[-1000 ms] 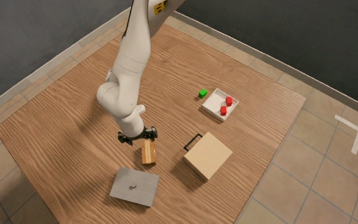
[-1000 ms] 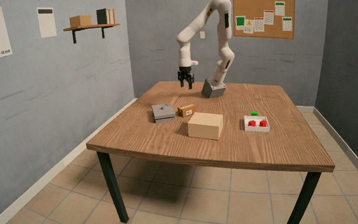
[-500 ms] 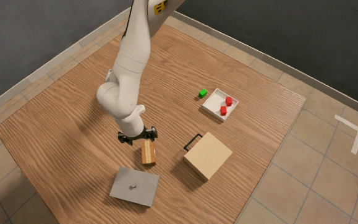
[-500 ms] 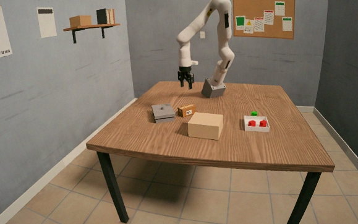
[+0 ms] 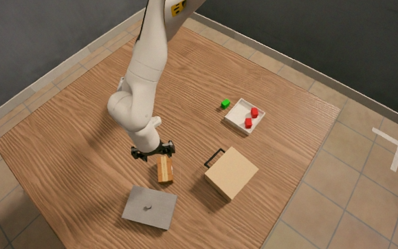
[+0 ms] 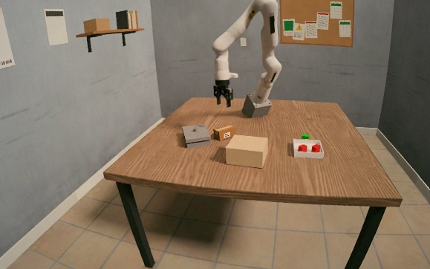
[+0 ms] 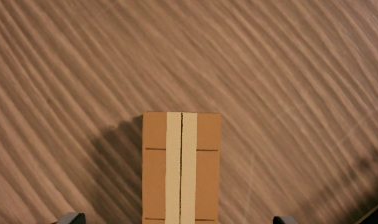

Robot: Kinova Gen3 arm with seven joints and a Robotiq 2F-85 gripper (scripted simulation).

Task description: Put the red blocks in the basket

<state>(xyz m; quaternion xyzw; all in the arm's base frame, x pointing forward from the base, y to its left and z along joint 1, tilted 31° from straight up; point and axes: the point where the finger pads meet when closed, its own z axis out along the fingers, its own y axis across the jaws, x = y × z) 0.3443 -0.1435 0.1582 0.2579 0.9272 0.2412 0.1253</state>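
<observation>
Now: the brown cardboard box 15 cm below my hand. Also, from my hand: grey lid (14 cm below, 13 cm to the right, 10 cm ahead); then grey metal box (16 cm below, 13 cm to the right, 10 cm ahead); then blue block (17 cm below, 2 cm ahead, 1 cm to the right).
</observation>
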